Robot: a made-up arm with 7 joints.
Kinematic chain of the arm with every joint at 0, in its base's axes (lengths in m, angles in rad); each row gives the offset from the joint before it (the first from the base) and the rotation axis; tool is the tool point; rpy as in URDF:
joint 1: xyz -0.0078 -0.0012 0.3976 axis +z
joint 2: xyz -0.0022 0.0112 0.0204 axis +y
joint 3: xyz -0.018 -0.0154 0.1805 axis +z
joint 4: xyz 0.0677 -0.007 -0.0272 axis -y
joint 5: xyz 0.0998 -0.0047 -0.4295 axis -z
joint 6: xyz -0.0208 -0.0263 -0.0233 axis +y
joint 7: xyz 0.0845 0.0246 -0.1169 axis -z
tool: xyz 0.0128 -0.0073 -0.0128 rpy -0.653 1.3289 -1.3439
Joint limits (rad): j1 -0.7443..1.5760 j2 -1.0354..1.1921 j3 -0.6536..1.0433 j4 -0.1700..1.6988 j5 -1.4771..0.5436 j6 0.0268..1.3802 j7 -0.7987..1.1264
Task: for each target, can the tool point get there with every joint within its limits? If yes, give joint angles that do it. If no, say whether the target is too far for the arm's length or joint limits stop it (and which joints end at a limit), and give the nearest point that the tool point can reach.
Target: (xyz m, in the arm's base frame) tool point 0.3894 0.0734 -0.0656
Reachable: yes | joints 0.3078 0.7883 -0.0887 1.0044 -0.9224 0.2306 0.4139
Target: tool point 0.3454 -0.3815 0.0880
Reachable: yes | joints -0.4674 0.3822 -0.2956 0.8859 -0.7332 0.2682 0.1921
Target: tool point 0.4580 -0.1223 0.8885
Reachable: yes | joints 0.4106 -0.7167 -0.4450 1.2494 -0.5418 0.1786 0.5127
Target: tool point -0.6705 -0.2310 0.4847
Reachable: no: joint limits stop it (at a limit: joint 2, joint 3, joint 4, joint 6) | nearest point -0.4215 -0.1447 0.3453 | short by 0.298 m
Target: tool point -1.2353 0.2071 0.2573
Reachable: no: too far | nearest point -0.6099 0.2358 0.2385 | short by 0.626 m
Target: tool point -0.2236 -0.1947 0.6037
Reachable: no: joint limits stop it (at a limit: joint 2, joint 3, joint 4, joint 6, joint 7) | nearest point -0.3113 -0.2734 0.3639 | short by 0.267 m
